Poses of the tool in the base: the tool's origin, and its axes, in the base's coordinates. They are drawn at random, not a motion.
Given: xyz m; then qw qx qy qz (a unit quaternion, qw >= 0).
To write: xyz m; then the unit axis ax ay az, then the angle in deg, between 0 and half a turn. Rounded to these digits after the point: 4 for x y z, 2 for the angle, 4 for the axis.
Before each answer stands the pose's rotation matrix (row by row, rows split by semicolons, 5 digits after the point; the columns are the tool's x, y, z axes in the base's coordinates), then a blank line. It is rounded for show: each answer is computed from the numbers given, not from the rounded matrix.
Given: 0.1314 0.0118 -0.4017 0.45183 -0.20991 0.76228 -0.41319
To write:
-0.50358 0.05336 0.86230; -0.69340 0.57043 -0.44024; -0.51537 -0.81961 -0.25025

0.1314 0.0118 -0.4017 -0.2353 0.8545 -0.4632 126.28
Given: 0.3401 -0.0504 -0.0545 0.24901 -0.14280 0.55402 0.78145
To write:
-0.83520 -0.54741 0.05273; 0.23095 -0.26211 0.93700; -0.49910 0.79476 0.34534

0.3401 -0.0504 -0.0545 -0.1474 0.5720 0.8069 151.16
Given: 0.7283 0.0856 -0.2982 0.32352 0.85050 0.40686 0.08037
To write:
0.65601 0.64006 0.39996; 0.74406 -0.45960 -0.48490; -0.12654 0.61570 -0.77775

0.7283 0.0856 -0.2982 0.8988 0.4300 0.0849 142.25
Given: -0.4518 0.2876 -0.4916 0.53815 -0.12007 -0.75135 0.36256
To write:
-0.39195 -0.20979 -0.89574; 0.57065 0.70827 -0.41559; 0.72161 -0.67405 -0.15789

-0.4518 0.2876 -0.4916 -0.1425 -0.8914 0.4302 114.88
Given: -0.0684 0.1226 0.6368 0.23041 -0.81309 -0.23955 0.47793
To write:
0.42840 0.16931 -0.88758; 0.60979 -0.77906 0.14571; -0.66681 -0.60366 -0.43699

-0.0684 0.1226 0.6368 -0.8356 -0.2462 0.4911 153.36
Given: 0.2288 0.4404 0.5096 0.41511 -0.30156 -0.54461 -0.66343
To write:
-0.47349 0.87926 -0.05202; -0.22233 -0.06216 0.97299; 0.85228 0.47226 0.22492

0.2288 0.4404 0.5096 -0.3315 -0.5986 -0.7292 130.95
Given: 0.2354 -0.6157 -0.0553 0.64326 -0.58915 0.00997 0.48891
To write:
0.52174 -0.64073 -0.56325; 0.61724 -0.17225 0.76769; -0.58890 -0.74819 0.30562

0.2354 -0.6157 -0.0553 -0.7695 0.0130 0.6385 99.93
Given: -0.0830 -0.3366 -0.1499 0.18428 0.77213 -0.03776 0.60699
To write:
0.26028 -0.28202 0.92343; 0.16540 -0.92923 -0.33041; 0.95126 0.23873 -0.19521

-0.0830 -0.3366 -0.1499 0.7856 -0.0384 0.6176 158.76
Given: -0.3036 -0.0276 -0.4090 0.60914 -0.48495 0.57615 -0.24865
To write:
0.21245 -0.25588 0.94307; -0.86173 0.40600 0.30428; -0.46074 -0.87732 -0.13425

-0.3036 -0.0276 -0.4090 -0.6115 0.7265 -0.3135 104.95
